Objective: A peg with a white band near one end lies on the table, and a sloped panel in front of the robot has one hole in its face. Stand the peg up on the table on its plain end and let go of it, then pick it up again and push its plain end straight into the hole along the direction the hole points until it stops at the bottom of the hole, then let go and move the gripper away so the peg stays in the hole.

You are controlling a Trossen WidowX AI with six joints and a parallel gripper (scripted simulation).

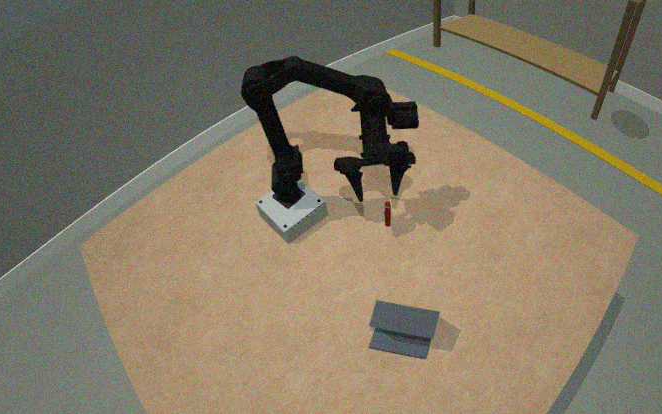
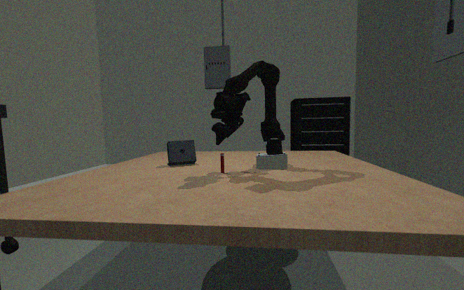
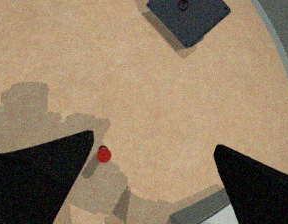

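The red peg lies 4 cm to the left of my gripper tip and 7 cm below it. Round my gripper tip: grey sloped panel (22 cm ahead, 18 cm to the right, 7 cm below).
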